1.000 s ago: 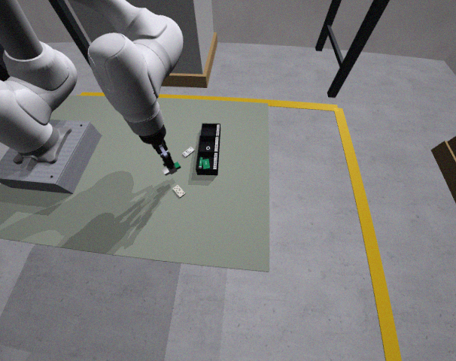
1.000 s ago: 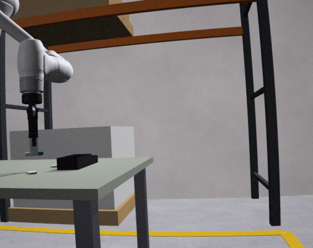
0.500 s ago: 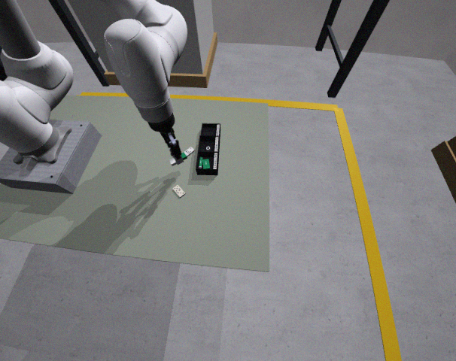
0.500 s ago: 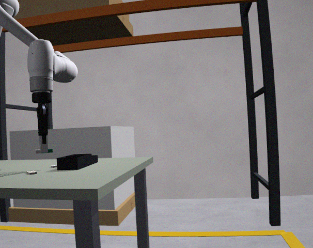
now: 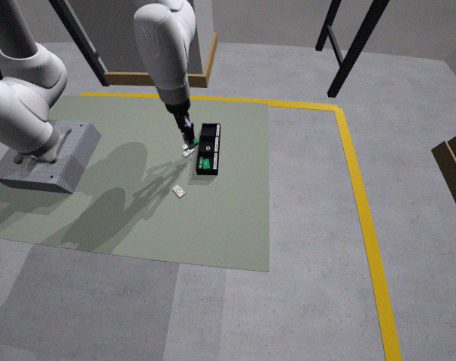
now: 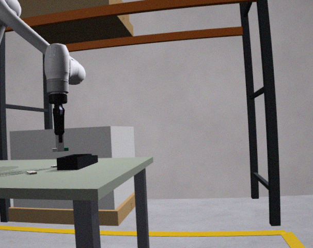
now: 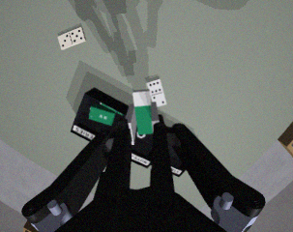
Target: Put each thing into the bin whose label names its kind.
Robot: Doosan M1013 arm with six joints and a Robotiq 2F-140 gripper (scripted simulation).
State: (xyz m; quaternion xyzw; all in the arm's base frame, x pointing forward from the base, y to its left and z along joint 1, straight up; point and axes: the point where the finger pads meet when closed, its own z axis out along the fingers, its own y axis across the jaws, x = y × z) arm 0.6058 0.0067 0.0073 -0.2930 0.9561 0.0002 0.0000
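The nut lies 9 cm below my hand, 7 cm ahead of it and 3 cm to the left of it. From my hand the other things lie so: cylindrical battery 9 cm below, 5 cm to the right, 4 cm ahead; then green battery 9 cm below, 7 cm to the right, 6 cm ahead; then green-and-white stick 3 cm below, 1 cm behind.
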